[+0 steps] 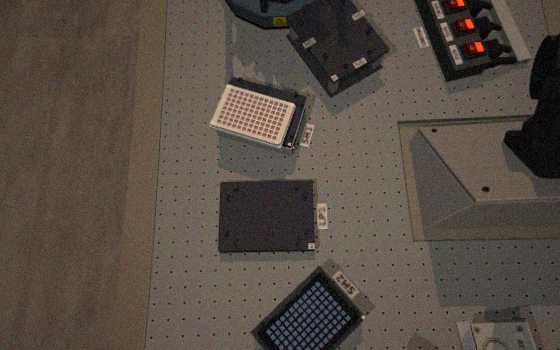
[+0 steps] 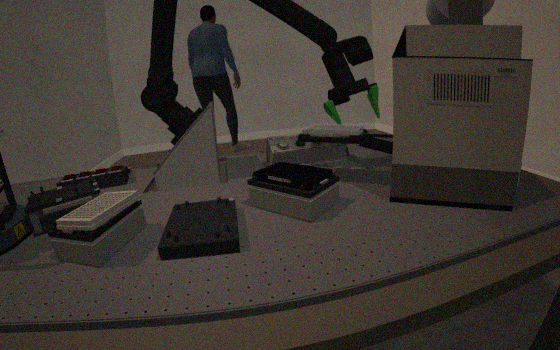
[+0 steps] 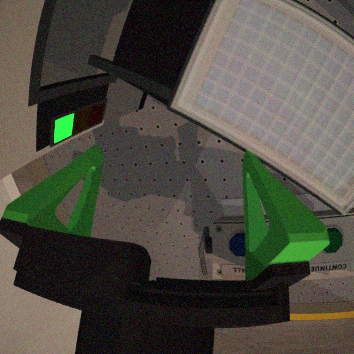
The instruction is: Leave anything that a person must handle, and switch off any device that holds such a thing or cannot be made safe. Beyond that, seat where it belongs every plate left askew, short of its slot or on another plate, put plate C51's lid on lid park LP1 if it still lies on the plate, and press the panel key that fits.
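Pixels of known places: gripper, fingertip midpoint: (image 2: 361,124) (image 3: 169,152); arm's base, link origin: (image 1: 552,156) (image 2: 189,127).
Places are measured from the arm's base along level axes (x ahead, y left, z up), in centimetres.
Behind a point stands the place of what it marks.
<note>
My gripper (image 2: 359,120) {z -0.4, x 19.0, y 44.7 cm} (image 3: 169,152) {z -0.4, x 19.0, y 44.7 cm} is open and empty, above the tray side of the tall white device (image 2: 462,130) {z 1.8, x 45.3, y 53.6 cm}. A clear-white plate (image 2: 334,131) {z -0.6, x 26.3, y 35.2 cm} (image 3: 280,95) {z -0.1, x 22.2, y 37.9 cm} lies on that device's black tray. A white plate with reddish wells (image 1: 255,115) {z -5.4, x 43.3, y -8.9 cm} (image 2: 97,210) {z -5.2, x 46.5, y -8.0 cm} sits shifted on shaker SH1 (image 2: 100,247) {z -9.9, x 49.6, y -7.6 cm}, leaving a strip of its black top bare. A dark plate with blue wells (image 1: 310,320) {z -6.7, x 33.8, y 23.7 cm} is on SH2 (image 2: 285,202) {z -10.1, x 38.8, y 22.0 cm}. Lid park LP1 (image 1: 267,216) {z -10.5, x 41.0, y 7.6 cm} (image 2: 200,227) {z -10.5, x 44.2, y 7.6 cm} holds no lid. The panel (image 2: 305,151) {z -8.6, x 9.1, y 32.3 cm} has a blue key (image 3: 239,244) {z -6.0, x 6.4, y 41.3 cm} and a green key (image 3: 332,241) {z -5.9, x 7.7, y 31.3 cm}, partly behind my right finger.
A switch strip (image 1: 450,65) {z -9.5, x 8.3, y -21.1 cm} (image 2: 120,176) {z -10.3, x 8.2, y -21.0 cm} has lit orange-red switches. Black nests (image 1: 337,47) {z -6.9, x 29.0, y -23.3 cm} stand beside a blue device (image 1: 250,15) {z -10.4, x 45.8, y -32.9 cm} (image 2: 10,230) {z -9.4, x 42.1, y -31.6 cm}. A green light (image 3: 63,128) {z 0.6, x 21.5, y 53.0 cm} shows on the tall device. A person (image 2: 207,55) stands behind the table, near the arm.
</note>
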